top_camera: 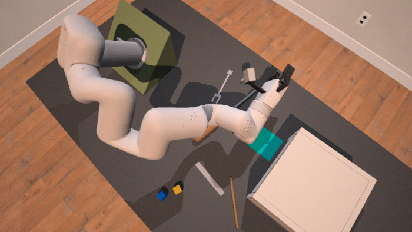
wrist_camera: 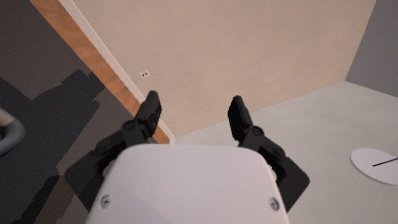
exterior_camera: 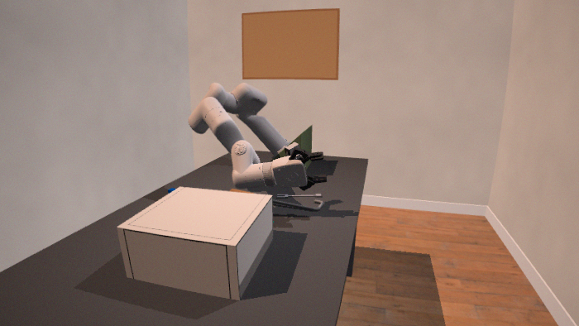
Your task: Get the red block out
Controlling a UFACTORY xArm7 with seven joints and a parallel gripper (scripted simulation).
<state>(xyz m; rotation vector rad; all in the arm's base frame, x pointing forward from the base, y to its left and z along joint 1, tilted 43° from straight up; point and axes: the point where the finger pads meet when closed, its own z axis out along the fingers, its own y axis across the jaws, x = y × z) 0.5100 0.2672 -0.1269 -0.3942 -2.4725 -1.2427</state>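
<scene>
The hook tool is 180 mm to the right of my hand, 160 mm below it and 110 mm behind it. From my hand the other things lie so: grey forked tool: 170 mm below, 170 mm behind, 110 mm to the right; teal square: 190 mm to the right, 180 mm below, 120 mm ahead; red block: 310 mm ahead, 200 mm to the right, 160 mm below.
</scene>
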